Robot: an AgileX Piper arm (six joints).
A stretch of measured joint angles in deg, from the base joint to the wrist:
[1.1, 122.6, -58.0, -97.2, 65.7, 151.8]
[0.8, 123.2, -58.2, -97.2, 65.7, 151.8]
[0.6, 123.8, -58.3, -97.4, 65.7, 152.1]
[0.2, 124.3, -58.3, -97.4, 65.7, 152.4]
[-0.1, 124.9, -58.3, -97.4, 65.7, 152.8]
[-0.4, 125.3, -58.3, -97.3, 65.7, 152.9]
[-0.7, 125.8, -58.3, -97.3, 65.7, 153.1]
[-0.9, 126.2, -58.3, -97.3, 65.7, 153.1]
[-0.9, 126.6, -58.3, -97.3, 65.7, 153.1]
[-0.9, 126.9, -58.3, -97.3, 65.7, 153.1]
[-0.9, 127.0, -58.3, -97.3, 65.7, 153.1]
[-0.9, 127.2, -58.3, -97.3, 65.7, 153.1]
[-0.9, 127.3, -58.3, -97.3, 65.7, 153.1]
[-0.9, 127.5, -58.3, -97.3, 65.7, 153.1]
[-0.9, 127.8, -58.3, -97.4, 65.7, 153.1]
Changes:
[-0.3, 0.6, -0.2, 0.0, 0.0, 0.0]
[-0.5, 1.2, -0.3, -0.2, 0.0, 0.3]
[-0.9, 1.7, -0.3, -0.2, 0.0, 0.6]
[-1.2, 2.3, -0.3, -0.2, 0.0, 1.0]
[-1.5, 2.7, -0.3, -0.1, 0.0, 1.1]
[-1.8, 3.2, -0.3, -0.1, 0.0, 1.3]
[-2.0, 3.6, -0.3, -0.1, 0.0, 1.3]
[-2.0, 4.0, -0.3, -0.1, 0.0, 1.3]
[-2.0, 4.3, -0.3, -0.1, 0.0, 1.3]
[-2.0, 4.4, -0.3, -0.1, 0.0, 1.3]
[-2.0, 4.6, -0.3, -0.1, 0.0, 1.3]
[-2.0, 4.7, -0.3, -0.1, 0.0, 1.3]
[-2.0, 4.9, -0.3, -0.1, 0.0, 1.3]
[-2.0, 5.2, -0.3, -0.2, 0.0, 1.3]

